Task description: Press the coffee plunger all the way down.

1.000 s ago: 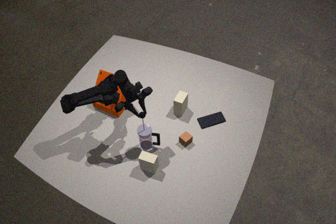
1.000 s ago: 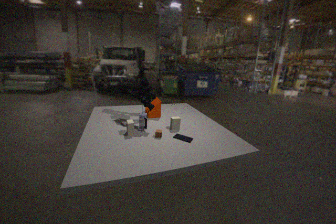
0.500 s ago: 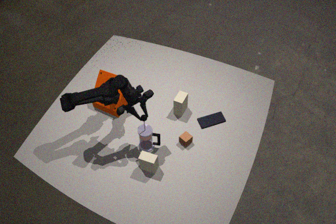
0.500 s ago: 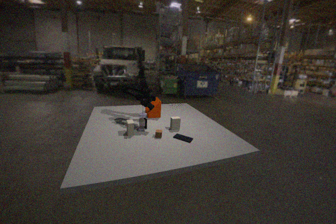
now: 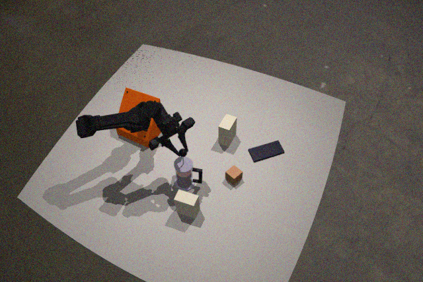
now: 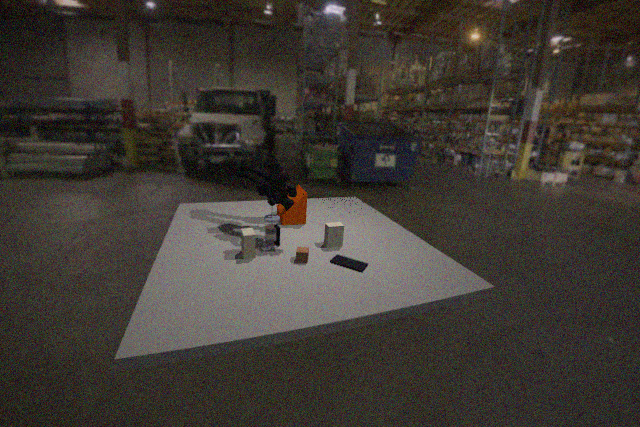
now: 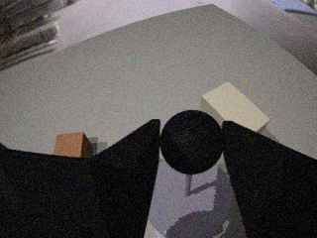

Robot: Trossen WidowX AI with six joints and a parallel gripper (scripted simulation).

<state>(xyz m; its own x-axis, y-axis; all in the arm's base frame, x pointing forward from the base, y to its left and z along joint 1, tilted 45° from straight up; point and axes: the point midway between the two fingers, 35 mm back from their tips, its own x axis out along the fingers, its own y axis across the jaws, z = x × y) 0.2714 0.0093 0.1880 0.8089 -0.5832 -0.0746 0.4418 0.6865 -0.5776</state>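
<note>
Right now the coffee press is 1 cm to the left of my gripper tip and 11 cm below it. The rest, counted from my gripper tip: flat black slab: 22 cm ahead, 31 cm to the left, 22 cm below.
</note>
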